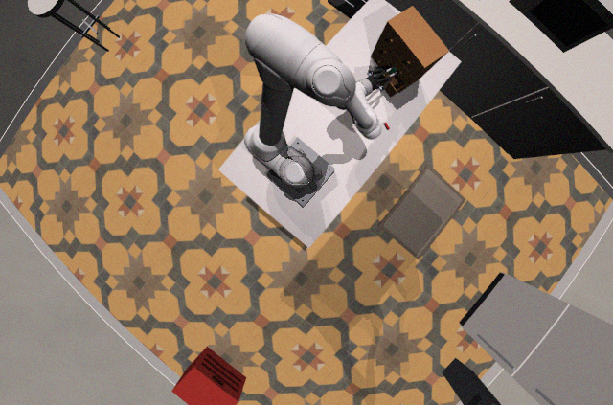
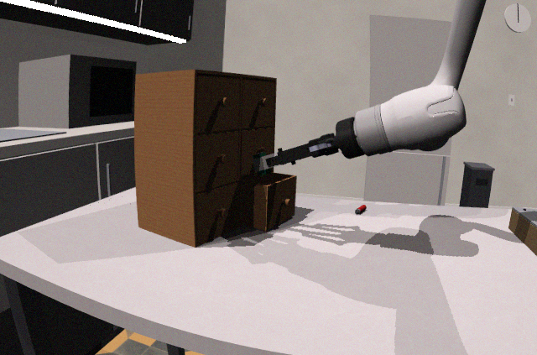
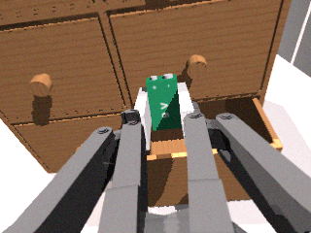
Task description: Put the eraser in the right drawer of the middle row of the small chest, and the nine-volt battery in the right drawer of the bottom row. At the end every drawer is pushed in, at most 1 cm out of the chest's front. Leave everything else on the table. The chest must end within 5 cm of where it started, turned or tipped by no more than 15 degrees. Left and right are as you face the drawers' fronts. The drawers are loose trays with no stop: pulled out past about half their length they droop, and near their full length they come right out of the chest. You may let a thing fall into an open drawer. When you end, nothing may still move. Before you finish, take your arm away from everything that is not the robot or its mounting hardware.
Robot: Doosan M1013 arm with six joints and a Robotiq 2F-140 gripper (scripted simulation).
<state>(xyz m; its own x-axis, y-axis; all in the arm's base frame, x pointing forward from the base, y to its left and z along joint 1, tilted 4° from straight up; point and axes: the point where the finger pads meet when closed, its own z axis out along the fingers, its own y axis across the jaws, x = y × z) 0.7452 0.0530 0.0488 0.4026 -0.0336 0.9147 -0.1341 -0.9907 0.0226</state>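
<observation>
The green nine-volt battery lies 3 cm ahead of my hand. Round my hand: red cylinder: 21 cm to the right, 17 cm behind, 14 cm below; then white eraser: 15 cm ahead, 3 cm to the right, 3 cm below.
</observation>
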